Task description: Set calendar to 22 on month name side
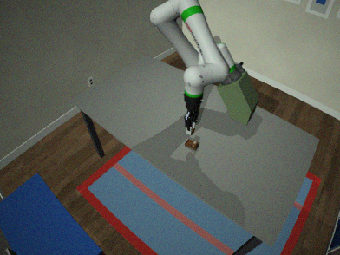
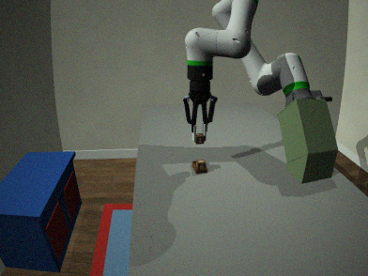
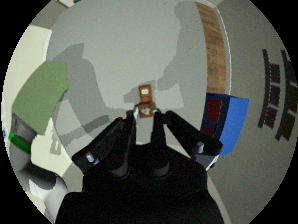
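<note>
The tray is 140 mm below my hand and 20 mm to the left of it.
</note>
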